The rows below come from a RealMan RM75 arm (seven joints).
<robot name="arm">
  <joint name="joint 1" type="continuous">
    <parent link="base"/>
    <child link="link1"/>
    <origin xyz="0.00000 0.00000 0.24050" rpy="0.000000 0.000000 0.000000"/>
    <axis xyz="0 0 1"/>
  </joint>
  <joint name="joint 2" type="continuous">
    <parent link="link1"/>
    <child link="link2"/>
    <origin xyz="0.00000 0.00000 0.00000" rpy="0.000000 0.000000 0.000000"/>
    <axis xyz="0 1 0"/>
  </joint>
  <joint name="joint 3" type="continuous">
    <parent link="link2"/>
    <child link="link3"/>
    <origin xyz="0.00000 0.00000 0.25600" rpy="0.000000 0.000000 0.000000"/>
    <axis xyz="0 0 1"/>
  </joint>
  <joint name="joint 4" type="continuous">
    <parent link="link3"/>
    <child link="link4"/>
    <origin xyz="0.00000 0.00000 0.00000" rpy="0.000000 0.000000 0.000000"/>
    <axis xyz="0 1 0"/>
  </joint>
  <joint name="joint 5" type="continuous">
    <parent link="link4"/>
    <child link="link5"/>
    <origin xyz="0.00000 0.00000 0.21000" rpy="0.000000 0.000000 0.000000"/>
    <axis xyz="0 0 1"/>
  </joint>
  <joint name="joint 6" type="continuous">
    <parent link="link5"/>
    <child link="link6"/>
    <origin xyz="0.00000 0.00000 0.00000" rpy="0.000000 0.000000 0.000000"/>
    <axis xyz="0 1 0"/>
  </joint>
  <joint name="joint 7" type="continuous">
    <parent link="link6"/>
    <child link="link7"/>
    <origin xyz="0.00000 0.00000 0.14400" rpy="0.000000 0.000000 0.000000"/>
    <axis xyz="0 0 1"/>
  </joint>
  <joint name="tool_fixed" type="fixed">
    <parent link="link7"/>
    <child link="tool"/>
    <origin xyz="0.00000 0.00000 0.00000" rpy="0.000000 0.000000 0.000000"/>
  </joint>
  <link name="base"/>
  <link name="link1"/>
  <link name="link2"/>
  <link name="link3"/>
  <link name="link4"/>
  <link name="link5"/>
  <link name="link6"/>
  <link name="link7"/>
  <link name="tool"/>
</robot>
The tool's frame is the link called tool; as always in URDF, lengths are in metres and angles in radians. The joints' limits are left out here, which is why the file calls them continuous.
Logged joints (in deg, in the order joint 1, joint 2, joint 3, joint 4, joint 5, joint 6, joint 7), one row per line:
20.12 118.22 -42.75 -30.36 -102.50 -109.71 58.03
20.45 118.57 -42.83 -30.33 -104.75 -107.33 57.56
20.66 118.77 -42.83 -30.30 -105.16 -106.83 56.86
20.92 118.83 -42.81 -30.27 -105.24 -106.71 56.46
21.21 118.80 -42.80 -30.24 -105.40 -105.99 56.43
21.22 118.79 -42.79 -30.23 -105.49 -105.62 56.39
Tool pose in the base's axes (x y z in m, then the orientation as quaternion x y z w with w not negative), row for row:
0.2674 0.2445 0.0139 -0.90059 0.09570 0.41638 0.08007
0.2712 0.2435 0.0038 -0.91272 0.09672 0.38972 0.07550
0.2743 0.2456 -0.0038 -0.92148 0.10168 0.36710 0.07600
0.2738 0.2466 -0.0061 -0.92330 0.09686 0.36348 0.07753
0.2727 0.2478 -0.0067 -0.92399 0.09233 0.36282 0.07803
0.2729 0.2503 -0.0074 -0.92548 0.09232 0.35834 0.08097
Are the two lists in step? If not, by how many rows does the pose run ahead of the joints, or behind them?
The pose runs 1 row behind the joints: the pose in row i belongs to the joints in row i - 1.
